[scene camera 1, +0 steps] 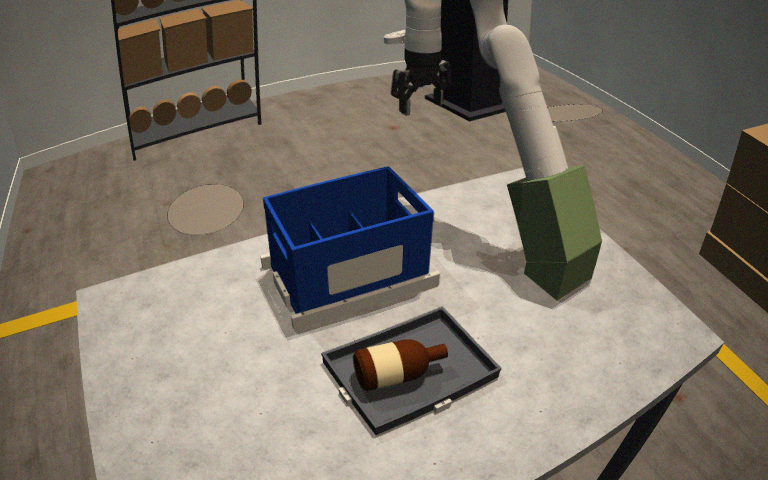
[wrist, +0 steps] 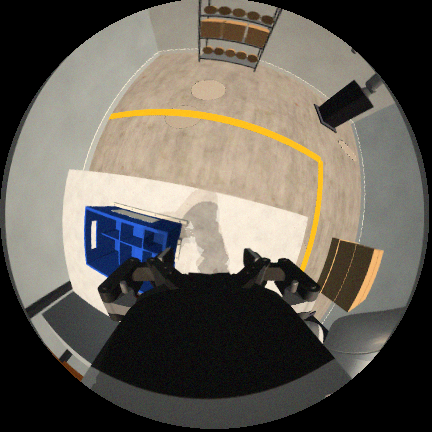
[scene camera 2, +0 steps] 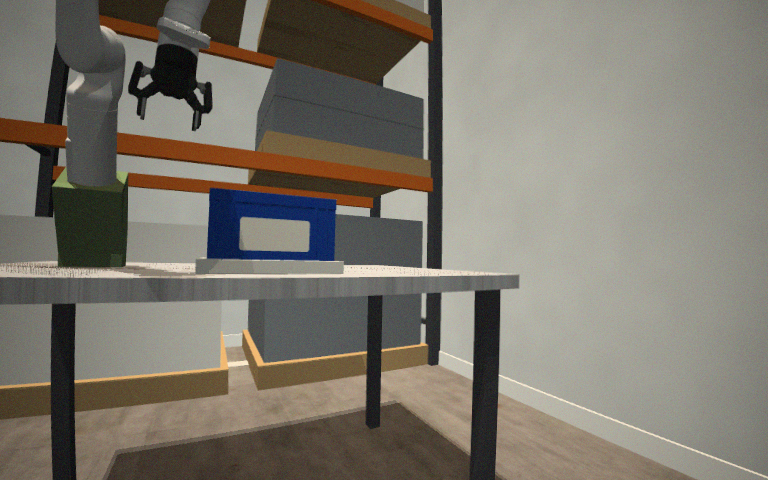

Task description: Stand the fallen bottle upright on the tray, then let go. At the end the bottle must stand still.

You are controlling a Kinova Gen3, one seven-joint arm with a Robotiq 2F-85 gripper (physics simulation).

Labels:
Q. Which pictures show the gripper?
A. Scene camera 1, the wrist view and scene camera 2: all of them.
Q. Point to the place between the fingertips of the gripper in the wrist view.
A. At 207, 255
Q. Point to a blue crate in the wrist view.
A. At 120, 233

